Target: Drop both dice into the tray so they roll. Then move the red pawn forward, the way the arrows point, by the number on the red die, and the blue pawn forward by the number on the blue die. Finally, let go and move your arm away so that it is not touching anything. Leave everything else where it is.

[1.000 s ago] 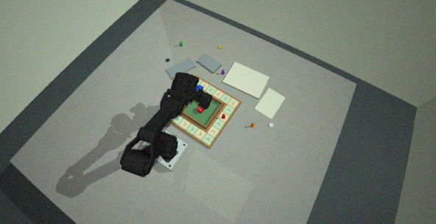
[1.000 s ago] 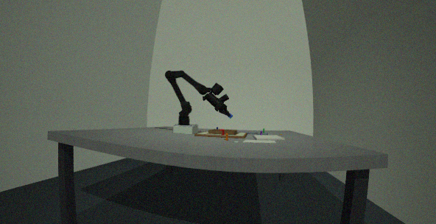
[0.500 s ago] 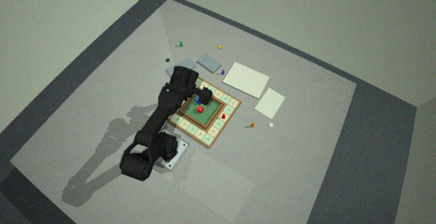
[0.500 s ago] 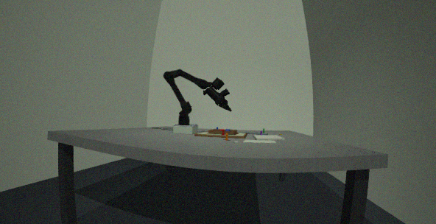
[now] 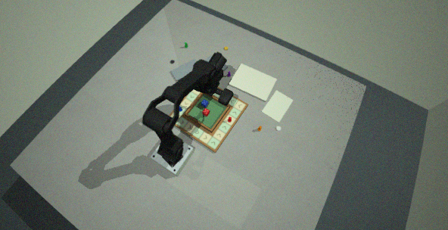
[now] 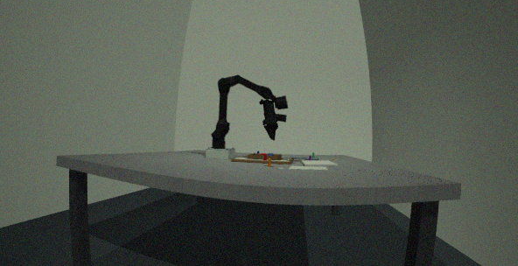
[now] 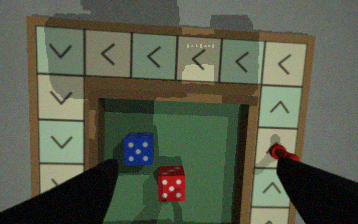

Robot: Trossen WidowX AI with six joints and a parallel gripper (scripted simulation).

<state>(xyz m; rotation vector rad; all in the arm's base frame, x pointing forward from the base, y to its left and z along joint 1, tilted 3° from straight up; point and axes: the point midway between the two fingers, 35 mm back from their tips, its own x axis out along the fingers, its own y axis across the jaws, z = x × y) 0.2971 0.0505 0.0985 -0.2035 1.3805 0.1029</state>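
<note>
My gripper tip is now 10 cm to the left of the red pawn and 9 cm above it. The rest, counted from my gripper tip: green tray: 11 cm below, 4 cm behind; then blue pawn: 12 cm behind, 11 cm to the left, 9 cm below; then purple pawn: 19 cm ahead, 10 cm below, 7 cm to the left.
</note>
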